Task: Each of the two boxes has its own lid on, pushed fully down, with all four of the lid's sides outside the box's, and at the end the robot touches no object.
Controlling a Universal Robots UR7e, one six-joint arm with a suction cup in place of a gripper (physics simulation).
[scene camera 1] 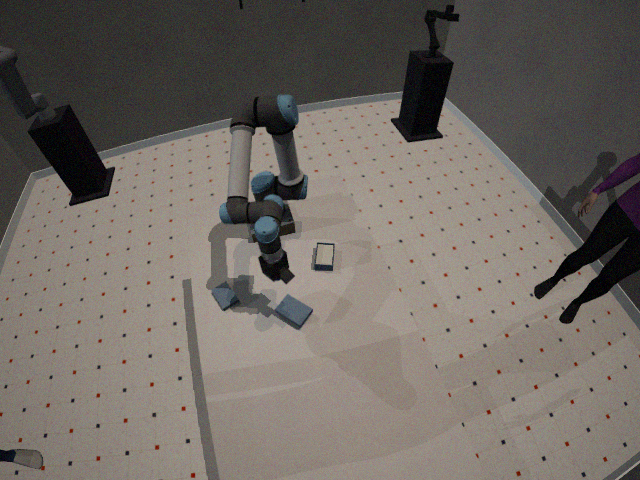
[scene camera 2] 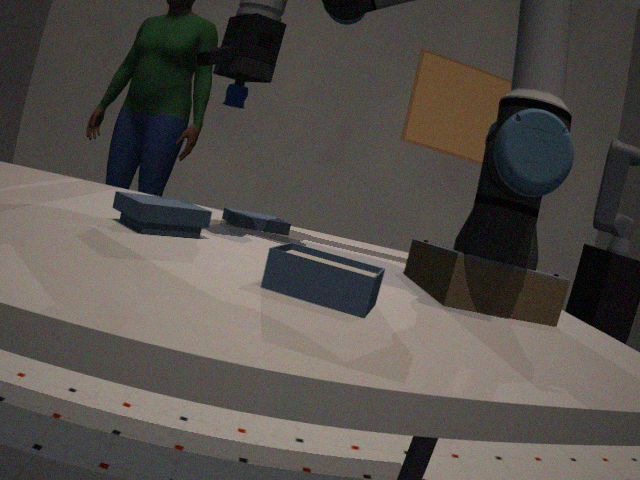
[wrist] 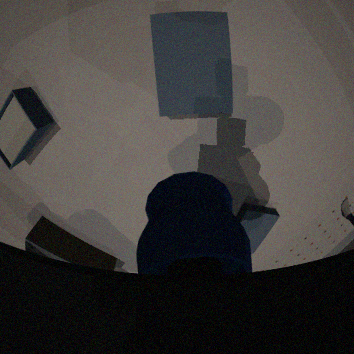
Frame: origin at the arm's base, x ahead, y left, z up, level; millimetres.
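Seen in the pictures: hand, tool point: [scene camera 2: 233, 105] [wrist: 189, 211]; arm's base, link origin: [scene camera 2: 495, 260].
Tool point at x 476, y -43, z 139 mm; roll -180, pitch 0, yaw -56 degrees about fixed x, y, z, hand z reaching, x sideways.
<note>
Offsets run from my tool point to a thing's top centre.
An open blue box {167 mm back, 239 mm left, 166 mm down} [scene camera 1: 323, 267] [scene camera 2: 315, 280] [wrist: 36, 106] with a pale inside stands upright nearest the robot's base, with no lid on it. A wide blue-grey lid {71 mm ahead, 36 mm left, 169 mm down} [scene camera 1: 293, 310] [scene camera 2: 160, 207] [wrist: 192, 60] sits about level on a second box {68 mm ahead, 40 mm left, 171 mm down} [scene camera 2: 155, 227]; the lower part of that box shows below the lid, and how far down the lid sits is hard to tell. A loose blue-grey lid {87 mm back, 251 mm right, 190 mm down} [scene camera 1: 224, 296] [scene camera 2: 254, 220] [wrist: 261, 226] lies flat apart from both boxes. My suction cup [scene camera 2: 236, 96] [wrist: 191, 200] is off and bare, high above the table, touching no object.
The arm's brown base block [scene camera 2: 504, 294] [wrist: 75, 245] stands on the round pale table [scene camera 2: 206, 361], near the open box. Black pedestals [scene camera 1: 426, 95] [scene camera 1: 69, 155] carry other arms. One person [scene camera 2: 165, 67] stands beyond the table, another [scene camera 1: 615, 227] at the right.
</note>
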